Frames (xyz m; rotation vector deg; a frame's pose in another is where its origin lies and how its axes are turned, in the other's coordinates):
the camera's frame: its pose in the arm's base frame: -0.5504 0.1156 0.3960 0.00 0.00 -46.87
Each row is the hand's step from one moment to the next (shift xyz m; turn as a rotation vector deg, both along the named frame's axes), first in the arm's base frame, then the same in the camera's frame.
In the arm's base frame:
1: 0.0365 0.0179 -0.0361 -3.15 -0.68 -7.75
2: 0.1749 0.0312 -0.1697 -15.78 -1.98 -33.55
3: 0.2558 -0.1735 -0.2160 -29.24 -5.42 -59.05
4: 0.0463 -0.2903 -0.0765 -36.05 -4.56 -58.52
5: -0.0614 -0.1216 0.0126 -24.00 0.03 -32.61
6: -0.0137 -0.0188 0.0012 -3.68 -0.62 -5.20
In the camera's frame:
1: 0.0119 0.0389 -0.0361 -1.66 -2.76 -7.75
2: 0.0968 0.1490 -0.1697 -9.34 -12.87 -33.55
3: 0.3015 0.0681 -0.2160 -16.03 -25.04 -59.05
4: 0.2435 -0.1647 -0.0765 -21.32 -29.43 -58.52
5: 0.0468 -0.1279 0.0126 -16.43 -17.49 -32.61
6: 0.0044 -0.0229 0.0012 -2.06 -3.11 -5.20

